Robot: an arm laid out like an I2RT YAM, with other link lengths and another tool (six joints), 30 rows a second.
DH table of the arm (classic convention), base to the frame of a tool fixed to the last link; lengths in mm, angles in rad. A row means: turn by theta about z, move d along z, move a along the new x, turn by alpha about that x. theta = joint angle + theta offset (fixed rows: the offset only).
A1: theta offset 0, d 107.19, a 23.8, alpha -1.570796
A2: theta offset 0, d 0, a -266.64, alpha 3.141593
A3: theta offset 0.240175, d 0, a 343.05, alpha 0
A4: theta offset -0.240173, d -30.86, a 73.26, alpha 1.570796
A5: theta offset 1.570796, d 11.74, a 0, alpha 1.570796
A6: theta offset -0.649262, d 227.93, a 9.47, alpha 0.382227
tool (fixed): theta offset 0, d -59.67, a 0, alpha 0
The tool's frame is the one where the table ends.
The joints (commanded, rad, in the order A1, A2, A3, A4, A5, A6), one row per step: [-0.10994 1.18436 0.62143 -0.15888 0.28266 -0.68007]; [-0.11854 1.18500 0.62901 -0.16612 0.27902 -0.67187]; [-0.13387 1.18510 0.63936 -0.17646 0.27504 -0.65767]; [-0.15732 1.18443 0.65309 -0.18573 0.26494 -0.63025]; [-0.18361 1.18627 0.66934 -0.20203 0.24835 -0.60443]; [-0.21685 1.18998 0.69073 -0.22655 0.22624 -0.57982]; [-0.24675 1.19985 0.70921 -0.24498 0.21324 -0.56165]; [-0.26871 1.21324 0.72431 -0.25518 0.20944 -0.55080]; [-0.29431 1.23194 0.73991 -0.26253 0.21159 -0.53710]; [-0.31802 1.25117 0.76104 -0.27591 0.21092 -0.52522]
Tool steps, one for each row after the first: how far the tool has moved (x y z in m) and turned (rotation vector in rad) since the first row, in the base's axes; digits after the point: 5 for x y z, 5 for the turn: [0.00022 -0.00309 0.00196 0.00804 -0.00291 -0.01107]; [-0.00006 -0.00894 0.00487 0.02034 -0.00831 -0.03244]; [0.00000 -0.01738 0.00946 0.04491 -0.02441 -0.06565]; [-0.00046 -0.02593 0.01288 0.07336 -0.03380 -0.09601]; [-0.00161 -0.03650 0.01656 0.10519 -0.03889 -0.12882]; [-0.00313 -0.04710 0.01787 0.12716 -0.03846 -0.16134]; [-0.00402 -0.05598 0.01794 0.13804 -0.03587 -0.18806]; [-0.00565 -0.06736 0.01672 0.14708 -0.03249 -0.22485]; [-0.00663 -0.07773 0.01690 0.15711 -0.02769 -0.25666]
